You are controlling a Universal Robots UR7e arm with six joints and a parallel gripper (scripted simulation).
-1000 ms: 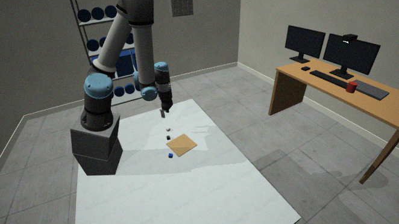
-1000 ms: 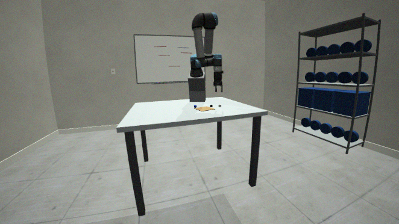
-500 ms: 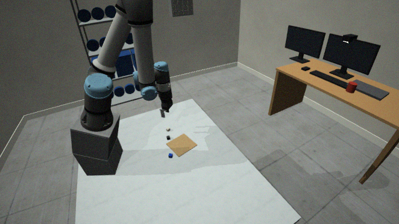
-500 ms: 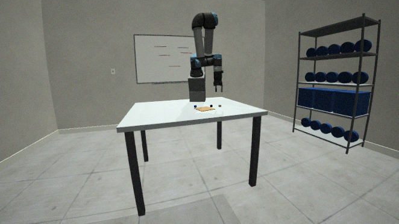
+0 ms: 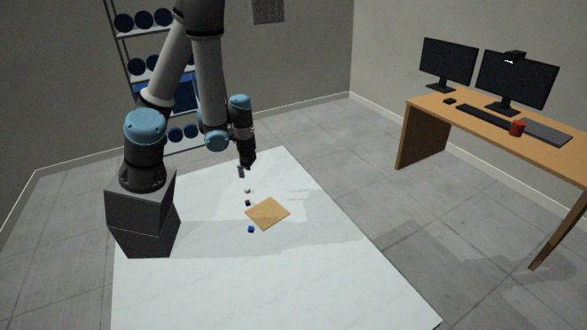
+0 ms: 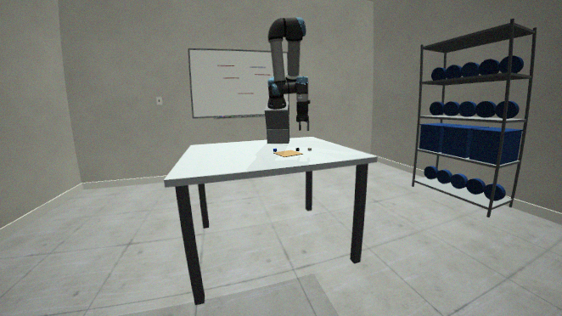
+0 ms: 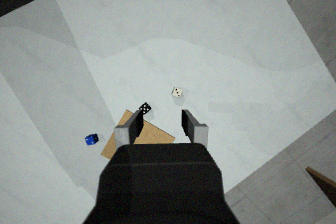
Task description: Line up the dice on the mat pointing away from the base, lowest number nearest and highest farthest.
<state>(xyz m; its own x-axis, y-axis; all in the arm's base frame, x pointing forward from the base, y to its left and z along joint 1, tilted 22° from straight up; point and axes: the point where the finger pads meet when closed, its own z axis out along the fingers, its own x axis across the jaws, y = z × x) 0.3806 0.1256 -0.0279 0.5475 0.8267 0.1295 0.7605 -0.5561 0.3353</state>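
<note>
Now: the blue die 19 cm to the right of my hand, 15 cm below it and 3 cm behind it. Round my hand: tan mat: 15 cm below, 12 cm to the right, 5 cm ahead; then black die: 15 cm below, 4 cm to the right, 2 cm behind; then white die: 15 cm below, 4 cm to the left.
</note>
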